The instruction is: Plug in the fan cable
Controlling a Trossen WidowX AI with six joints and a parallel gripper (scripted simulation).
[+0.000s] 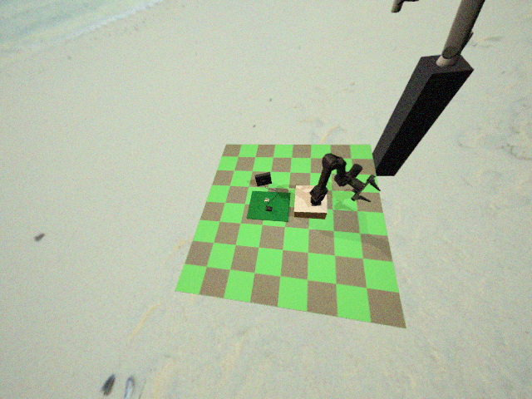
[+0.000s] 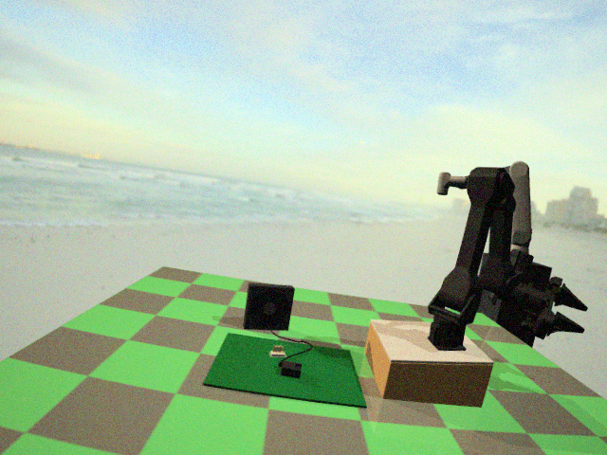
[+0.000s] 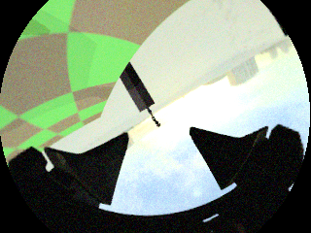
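The dark fan plug is 67 cm ahead of my gripper tip, 18 cm below it and 1 cm to the left of it. Round my gripper tip: black fan (72 cm ahead, 22 cm to the right, 13 cm below); then dark green board (67 cm ahead, 20 cm below, 3 cm to the right); then four-pin fan header (69 cm ahead, 19 cm below, 7 cm to the right).
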